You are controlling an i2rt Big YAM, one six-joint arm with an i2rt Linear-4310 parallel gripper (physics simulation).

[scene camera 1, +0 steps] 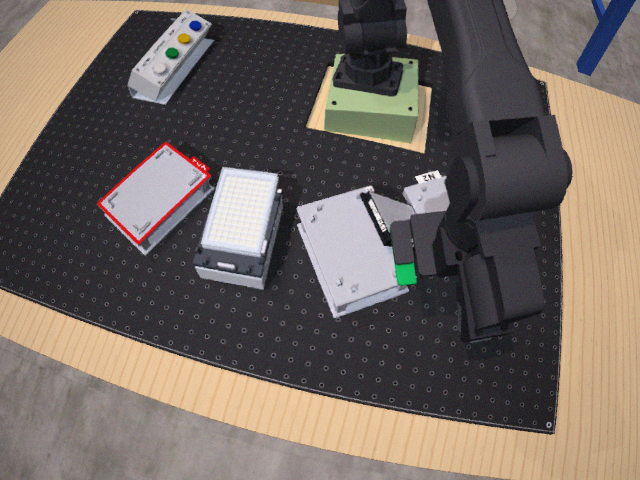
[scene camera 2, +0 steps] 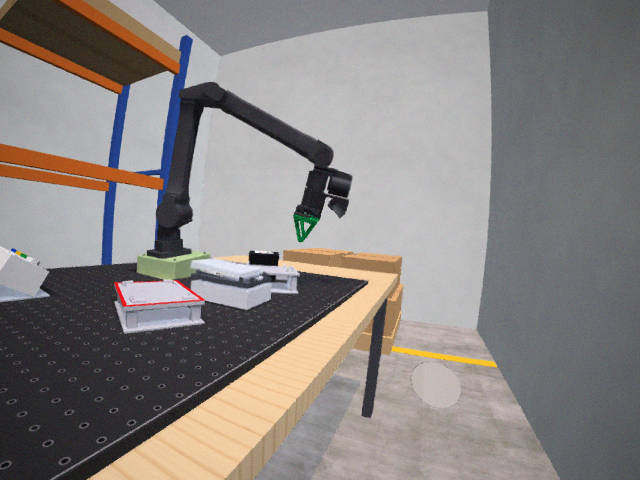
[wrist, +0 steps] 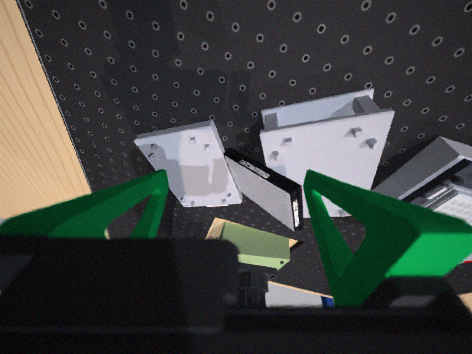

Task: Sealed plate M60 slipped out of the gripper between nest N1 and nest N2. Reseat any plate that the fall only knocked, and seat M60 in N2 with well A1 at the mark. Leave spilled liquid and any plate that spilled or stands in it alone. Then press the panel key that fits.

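Frame: origin at the arm's base, x ahead, y left, z up, level; centimetres.
Where they show: gripper, fingertip midpoint: [scene camera 2: 302,239] [wrist: 235,177]; arm's base at its link origin: [scene camera 1: 368,77] [scene camera 2: 169,254] [wrist: 249,270].
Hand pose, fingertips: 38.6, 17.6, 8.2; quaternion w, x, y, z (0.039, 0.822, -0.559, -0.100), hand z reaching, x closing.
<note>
Each offset is from my fingertips to the top centre of the thing, as dx, dy, dz.
Plate M60 [scene camera 1: 376,218] [scene camera 2: 263,257] [wrist: 262,185] is dark-edged and leans steeply between nest N1 {-4.1, -11.6, -7.3} [scene camera 1: 341,253] [wrist: 325,155] and nest N2 {-15.1, +3.2, -10.9} [scene camera 1: 424,196] [wrist: 195,170]. Both nests are pale grey with small corner pegs; the arm partly hides N2 in scene camera 1. A white-welled plate {-3.2, -28.6, -5.5} [scene camera 1: 241,209] [scene camera 2: 227,269] [wrist: 455,205] lies on a dark-topped grey base {-1.5, -28.4, -9.7} [scene camera 1: 232,277] [scene camera 2: 232,294], apparently a little tilted. My gripper [scene camera 2: 300,240] [wrist: 235,177] is open and empty, above M60 and the nests. I cannot make out any spilled liquid. The key panel {-36.7, -59.3, -5.3} [scene camera 1: 144,85] [scene camera 2: 20,276] has white, green, yellow and blue keys.
A red-bordered tray {-4.2, -45.2, -9.0} [scene camera 1: 155,191] [scene camera 2: 160,292] stands beyond the grey base, away from N1. The green arm mount [scene camera 1: 369,121] [scene camera 2: 165,266] [wrist: 257,245] stands behind the nests. Cardboard boxes [scene camera 2: 374,262] and an orange and blue rack [scene camera 2: 169,124] are beyond the table.
</note>
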